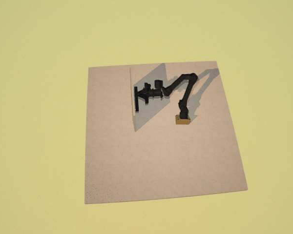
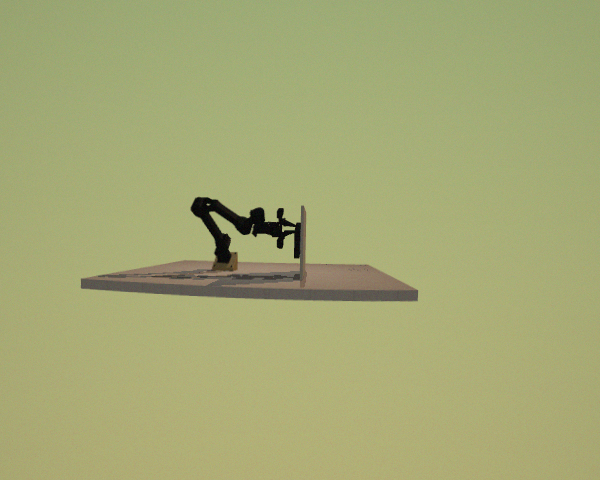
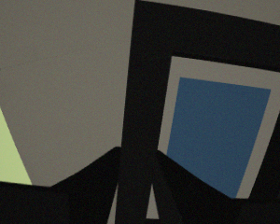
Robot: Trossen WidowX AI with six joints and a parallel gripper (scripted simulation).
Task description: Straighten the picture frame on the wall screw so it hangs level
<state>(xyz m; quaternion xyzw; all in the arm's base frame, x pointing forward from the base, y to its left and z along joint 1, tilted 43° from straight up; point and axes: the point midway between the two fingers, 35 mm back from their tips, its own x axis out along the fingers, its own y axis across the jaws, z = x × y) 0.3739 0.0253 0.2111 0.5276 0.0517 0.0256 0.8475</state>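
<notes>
The picture frame is 50 mm below my gripper tip and 20 mm to the left of it. The rest, counted from my gripper tip: wall panel: 60 mm below, 20 mm ahead, 10 mm to the left.
</notes>
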